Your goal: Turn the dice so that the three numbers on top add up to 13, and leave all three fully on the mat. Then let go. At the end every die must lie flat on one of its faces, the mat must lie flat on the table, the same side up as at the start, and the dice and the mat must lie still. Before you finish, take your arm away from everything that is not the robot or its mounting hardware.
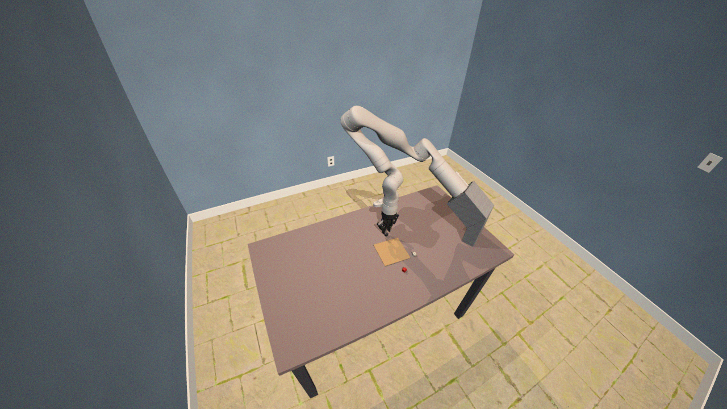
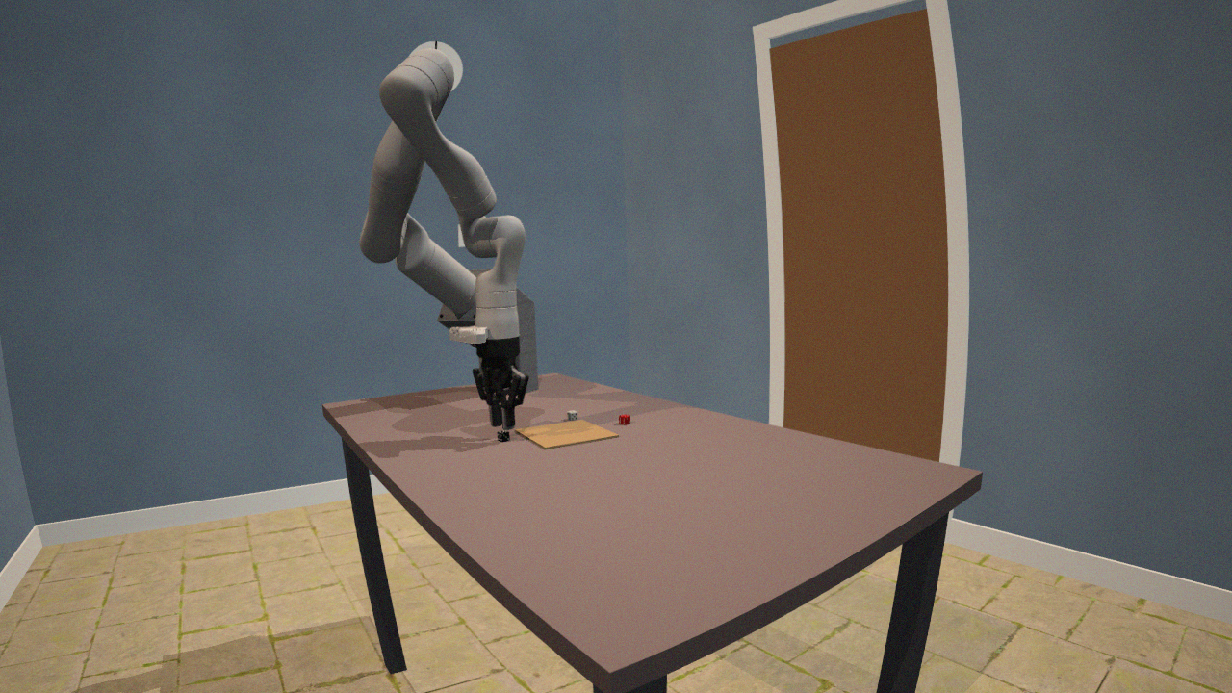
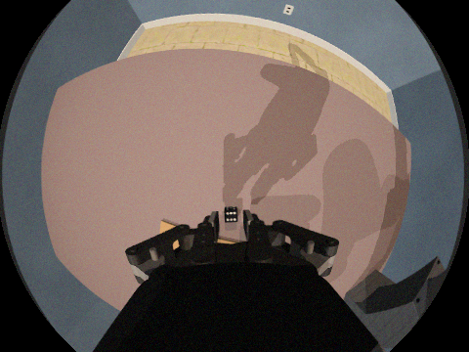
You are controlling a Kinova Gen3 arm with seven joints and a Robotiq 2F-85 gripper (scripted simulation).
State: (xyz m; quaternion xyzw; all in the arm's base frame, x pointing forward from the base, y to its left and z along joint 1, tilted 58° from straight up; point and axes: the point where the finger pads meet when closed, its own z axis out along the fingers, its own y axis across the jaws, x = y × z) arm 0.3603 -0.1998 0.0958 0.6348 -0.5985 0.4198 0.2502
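Now: hand 9 cm to the right of the tan mat, 6 cm short of it and 4 cm above it. Round my hand: red die: 21 cm to the left, 10 cm ahead, 3 cm below.
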